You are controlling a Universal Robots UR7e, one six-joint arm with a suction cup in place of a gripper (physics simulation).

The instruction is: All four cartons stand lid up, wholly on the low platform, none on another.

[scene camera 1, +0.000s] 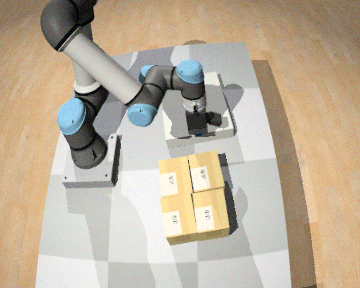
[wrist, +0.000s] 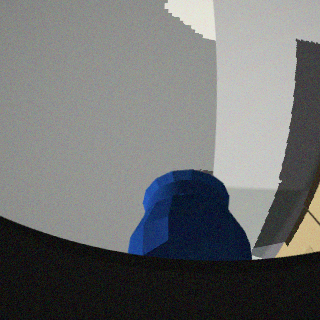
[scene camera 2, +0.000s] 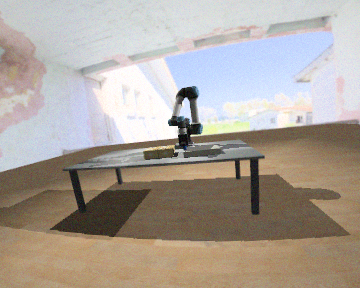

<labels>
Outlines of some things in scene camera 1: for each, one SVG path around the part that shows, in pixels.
A low white platform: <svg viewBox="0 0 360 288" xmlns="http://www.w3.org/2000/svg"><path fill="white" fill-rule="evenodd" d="M216 72L204 73L207 101L205 109L206 112L211 111L221 114L221 126L217 127L207 123L208 133L201 136L189 135L181 91L167 90L162 100L162 110L168 148L234 137L232 121Z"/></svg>
</labels>
